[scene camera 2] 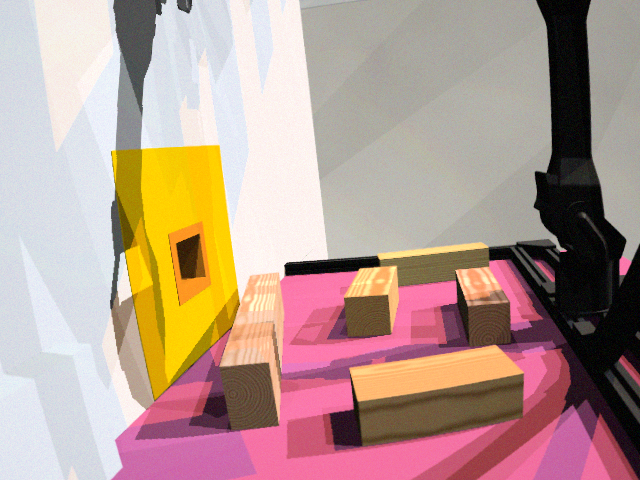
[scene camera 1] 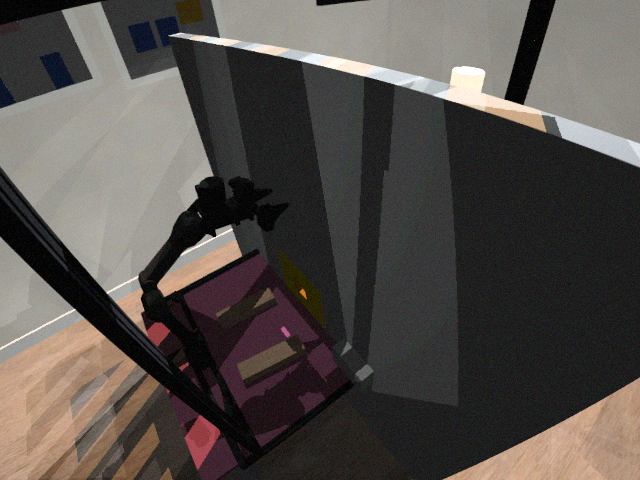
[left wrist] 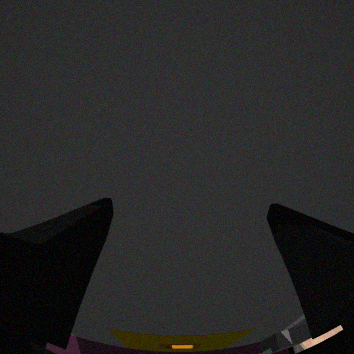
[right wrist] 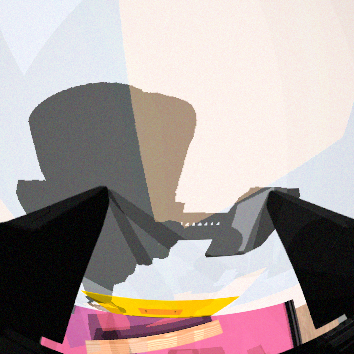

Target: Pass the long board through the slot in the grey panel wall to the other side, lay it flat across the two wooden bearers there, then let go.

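Pixels of known places: left gripper, fingertip midpoint: (scene camera 1: 280, 197) (left wrist: 194, 210); right gripper, fingertip midpoint: (right wrist: 191, 197); left arm's base, origin of the base link: (scene camera 1: 202, 361); right arm's base, origin of the base link: (scene camera 2: 589, 307).
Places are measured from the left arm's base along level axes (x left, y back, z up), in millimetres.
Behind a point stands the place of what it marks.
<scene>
The longest wooden piece (scene camera 2: 258, 320) {x -84, y -575, z 38 mm} (right wrist: 155, 341) {x -31, y -555, z 38 mm}, which looks like the board, lies beside the panel wall (scene camera 1: 408, 258) {x -451, y -433, z 619 mm} (scene camera 2: 67, 206) {x -228, y -482, z 175 mm} (left wrist: 185, 125) {x 8, y -432, z 546 mm} (right wrist: 250, 100) {x 18, y -482, z 507 mm}. The orange-edged slot (scene camera 1: 303, 293) {x -22, y -438, z 63 mm} (scene camera 2: 191, 258) {x 12, y -469, z 86 mm} (left wrist: 182, 346) {x -31, y -434, z 63 mm} (right wrist: 170, 312) {x 3, y -481, z 63 mm} is in a yellow plate (scene camera 1: 289, 273) {x 56, y -432, z 114 mm} (scene camera 2: 180, 175) {x -18, y -484, z 183 mm}. On the other side, two wooden bearers (scene camera 1: 248, 307) {x 89, y -244, z 19 mm} (scene camera 1: 271, 360) {x -157, y -206, z 19 mm} lie apart on the maroon mat. My left gripper (scene camera 1: 279, 198) {x 0, y -431, z 502 mm} (left wrist: 194, 210) {x 0, y -431, z 502 mm} is open and empty, high above that mat, facing the wall. My right gripper (right wrist: 191, 197) {x 0, y -484, z 456 mm} is open and empty, facing the wall's bright side above the slot; it does not show in scene camera 2.
In scene camera 2, two short blocks (scene camera 2: 369, 310) {x 20, y -668, z 11 mm} (scene camera 2: 484, 307) {x -36, y -792, z 22 mm} stand between a front block (scene camera 2: 436, 395) {x -212, y -741, z 14 mm} and a back block (scene camera 2: 434, 264) {x 241, y -744, z 8 mm} on the pink mat (scene camera 2: 310, 330) {x 49, y -592, z -19 mm}. My right arm (scene camera 2: 568, 103) {x -19, y -897, z 218 mm} rises at the right. A small pink piece (scene camera 1: 285, 332) is between the bearers.
</scene>
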